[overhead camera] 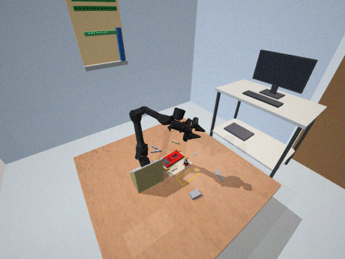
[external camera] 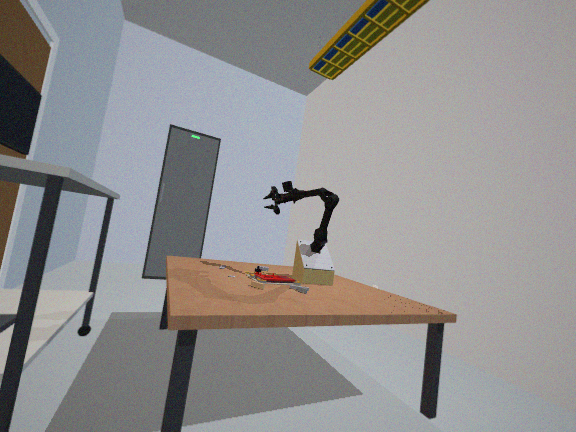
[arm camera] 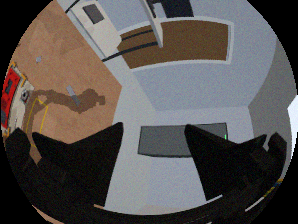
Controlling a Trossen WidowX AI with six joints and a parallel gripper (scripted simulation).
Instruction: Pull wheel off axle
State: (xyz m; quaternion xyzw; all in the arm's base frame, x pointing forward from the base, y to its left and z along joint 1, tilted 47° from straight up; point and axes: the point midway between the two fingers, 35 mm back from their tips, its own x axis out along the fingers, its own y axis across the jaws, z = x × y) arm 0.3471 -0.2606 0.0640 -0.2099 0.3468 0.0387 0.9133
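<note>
My gripper tip is now 420 mm above the dark wheel, 170 mm to the right of it and 10 mm short of it. Round my gripper tip: block 450 mm below, 110 mm to the right, 90 mm behind; then flat bar 460 mm below, 190 mm ahead, 60 mm to the right.
</note>
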